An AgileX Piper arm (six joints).
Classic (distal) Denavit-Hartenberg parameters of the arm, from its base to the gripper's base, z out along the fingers. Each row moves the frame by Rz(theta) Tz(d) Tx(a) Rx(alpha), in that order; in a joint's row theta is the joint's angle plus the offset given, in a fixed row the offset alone. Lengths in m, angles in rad.
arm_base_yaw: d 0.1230, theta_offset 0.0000, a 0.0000, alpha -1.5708
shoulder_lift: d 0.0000, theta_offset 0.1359, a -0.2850, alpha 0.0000
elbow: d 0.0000, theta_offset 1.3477, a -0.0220, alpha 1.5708
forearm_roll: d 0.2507, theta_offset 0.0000, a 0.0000, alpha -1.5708
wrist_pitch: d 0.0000, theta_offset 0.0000, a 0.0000, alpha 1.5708
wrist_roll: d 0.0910, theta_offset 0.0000, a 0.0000, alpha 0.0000
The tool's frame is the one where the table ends.
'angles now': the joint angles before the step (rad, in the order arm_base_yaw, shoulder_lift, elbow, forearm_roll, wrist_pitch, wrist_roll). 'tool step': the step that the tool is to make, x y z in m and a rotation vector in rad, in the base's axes. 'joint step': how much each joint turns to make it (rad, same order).
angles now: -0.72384 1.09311 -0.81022 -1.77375 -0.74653 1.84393
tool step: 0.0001 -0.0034 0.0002 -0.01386 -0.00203 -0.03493
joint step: -0.00006 -0.00007 -0.00015 0.00132 0.03734 -0.00457
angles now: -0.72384 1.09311 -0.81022 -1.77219 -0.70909 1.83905
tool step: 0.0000 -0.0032 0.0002 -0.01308 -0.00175 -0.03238
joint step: -0.00019 0.00010 -0.00017 0.00149 0.03457 -0.00481
